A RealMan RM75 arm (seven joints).
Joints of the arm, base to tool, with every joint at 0 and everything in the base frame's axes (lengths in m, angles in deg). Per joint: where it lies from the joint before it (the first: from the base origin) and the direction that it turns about. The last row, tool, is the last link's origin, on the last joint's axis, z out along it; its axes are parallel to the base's.
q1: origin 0.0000 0.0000 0.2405 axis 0 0 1
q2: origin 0.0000 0.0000 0.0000 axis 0 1 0
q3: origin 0.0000 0.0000 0.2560 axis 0 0 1
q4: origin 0.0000 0.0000 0.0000 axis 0 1 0
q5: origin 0.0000 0.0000 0.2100 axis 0 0 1
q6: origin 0.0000 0.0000 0.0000 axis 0 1 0
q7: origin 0.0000 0.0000 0.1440 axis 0 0 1
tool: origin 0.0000 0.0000 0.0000
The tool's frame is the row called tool.
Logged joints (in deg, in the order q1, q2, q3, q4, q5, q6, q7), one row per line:
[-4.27 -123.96 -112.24 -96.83 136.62 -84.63 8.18]
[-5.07 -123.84 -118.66 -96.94 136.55 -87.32 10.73]
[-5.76 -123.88 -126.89 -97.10 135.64 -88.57 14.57]
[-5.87 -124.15 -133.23 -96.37 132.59 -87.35 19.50]
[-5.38 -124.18 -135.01 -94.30 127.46 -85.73 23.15]
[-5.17 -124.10 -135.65 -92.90 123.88 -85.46 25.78]
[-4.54 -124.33 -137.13 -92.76 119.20 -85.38 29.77]
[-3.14 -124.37 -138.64 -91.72 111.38 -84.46 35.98]
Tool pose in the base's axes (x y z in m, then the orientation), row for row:
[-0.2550 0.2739 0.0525 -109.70 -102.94 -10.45]
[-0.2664 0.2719 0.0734 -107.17 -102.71 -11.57]
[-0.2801 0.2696 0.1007 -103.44 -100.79 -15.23]
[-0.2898 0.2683 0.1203 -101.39 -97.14 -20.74]
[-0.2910 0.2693 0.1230 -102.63 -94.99 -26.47]
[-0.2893 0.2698 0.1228 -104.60 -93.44 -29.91]
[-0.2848 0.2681 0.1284 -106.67 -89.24 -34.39]
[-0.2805 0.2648 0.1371 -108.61 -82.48 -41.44]
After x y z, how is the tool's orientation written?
As a rotation vector, in degrees.
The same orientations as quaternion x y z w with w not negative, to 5 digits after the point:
[-0.70397 -0.66059 -0.06706 0.25209]
[-0.69343 -0.66457 -0.07486 0.26815]
[-0.67973 -0.66231 -0.10008 0.29883]
[-0.67528 -0.64698 -0.13813 0.32608]
[-0.68247 -0.63167 -0.17602 0.32288]
[-0.69251 -0.61862 -0.19802 0.31390]
[-0.70663 -0.59117 -0.22782 0.31511]
[-0.72162 -0.54801 -0.27533 0.32115]

